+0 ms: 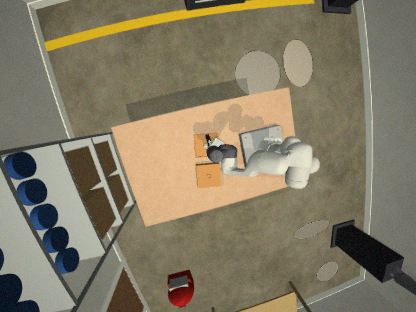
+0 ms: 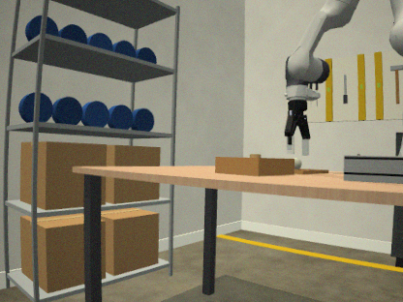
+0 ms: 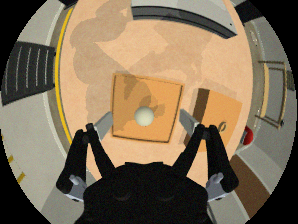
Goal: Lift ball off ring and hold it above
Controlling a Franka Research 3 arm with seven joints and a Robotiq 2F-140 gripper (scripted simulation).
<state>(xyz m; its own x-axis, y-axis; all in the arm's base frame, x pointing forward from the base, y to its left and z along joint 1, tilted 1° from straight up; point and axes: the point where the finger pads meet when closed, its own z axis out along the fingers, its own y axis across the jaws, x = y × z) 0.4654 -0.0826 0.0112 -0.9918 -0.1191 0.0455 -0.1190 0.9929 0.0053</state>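
Right now the pale ball is 1 cm ahead of my hand and 4 cm below it. Also, from my hand: stand 3 cm ahead, 24 cm to the left, 4 cm below; shallow tray 1 cm ahead, 7 cm below.
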